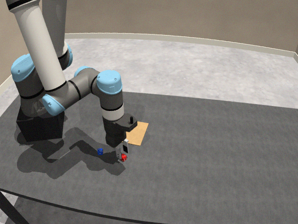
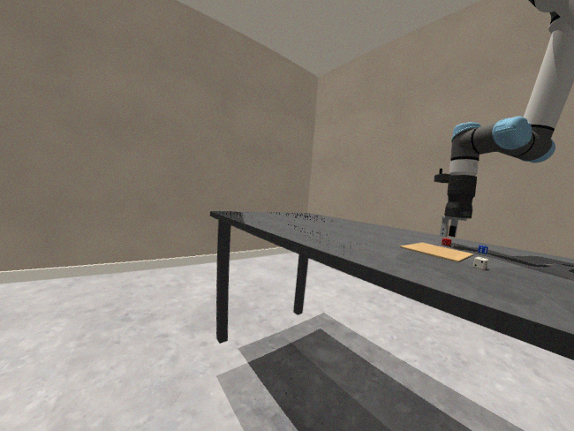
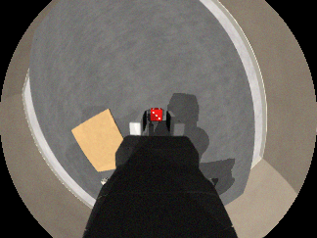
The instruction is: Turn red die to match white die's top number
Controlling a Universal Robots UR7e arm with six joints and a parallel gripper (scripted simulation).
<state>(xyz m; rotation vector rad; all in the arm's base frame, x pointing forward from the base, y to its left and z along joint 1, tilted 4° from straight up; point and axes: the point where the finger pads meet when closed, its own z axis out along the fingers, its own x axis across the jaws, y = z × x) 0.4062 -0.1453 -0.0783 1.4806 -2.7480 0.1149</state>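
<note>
Now: the red die 40 mm below my hand. From my hand the other things lie so: blue die (100 mm behind, 40 mm below, 20 mm to the left); then white die (240 mm to the left, 90 mm behind, 40 mm below); then tan mat (160 mm to the left, 40 mm below).
</note>
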